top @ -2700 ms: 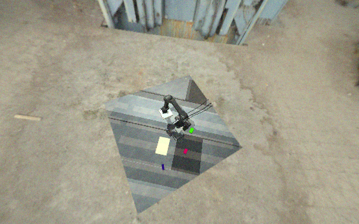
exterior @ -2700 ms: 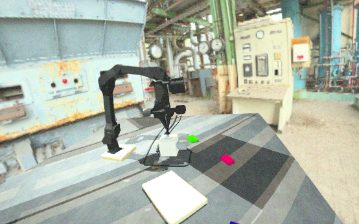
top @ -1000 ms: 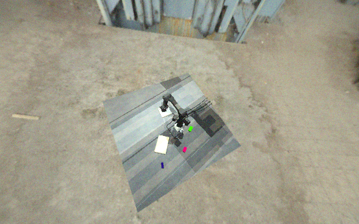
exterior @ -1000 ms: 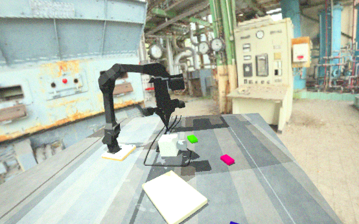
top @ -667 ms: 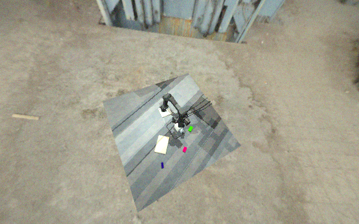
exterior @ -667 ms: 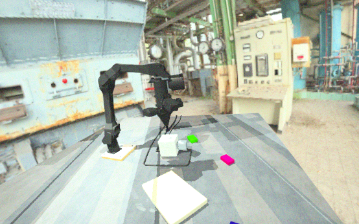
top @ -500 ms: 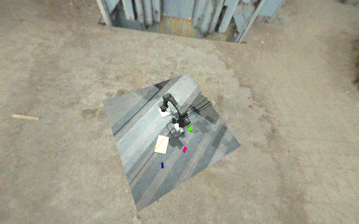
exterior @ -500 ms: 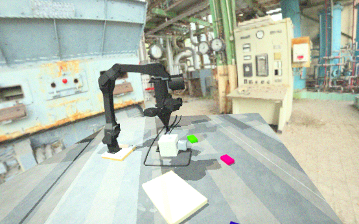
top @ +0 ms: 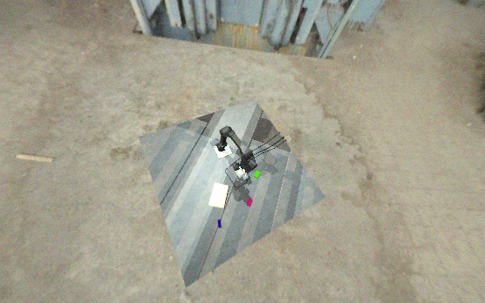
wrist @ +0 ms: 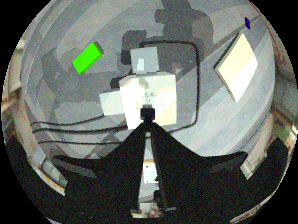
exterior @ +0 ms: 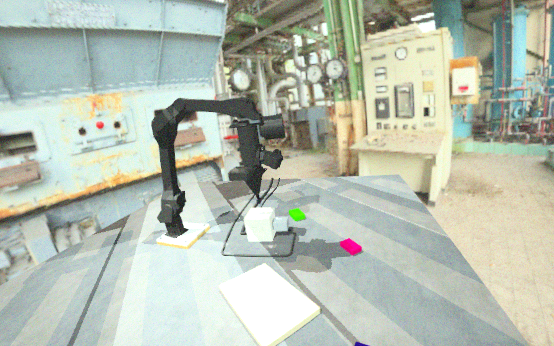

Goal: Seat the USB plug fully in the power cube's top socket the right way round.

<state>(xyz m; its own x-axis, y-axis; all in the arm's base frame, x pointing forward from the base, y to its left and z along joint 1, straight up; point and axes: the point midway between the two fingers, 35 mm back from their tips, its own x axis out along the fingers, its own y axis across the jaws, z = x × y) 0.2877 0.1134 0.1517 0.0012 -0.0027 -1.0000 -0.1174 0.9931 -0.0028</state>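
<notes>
My gripper tip is now 2 cm above the dark USB plug. The rest, counted from my gripper tip: green block 14 cm to the left, 13 cm below, 6 cm ahead; magenta block 27 cm ahead, 13 cm below, 2 cm to the right; cream flat pad 25 cm to the right, 14 cm ahead, 13 cm below.
</notes>
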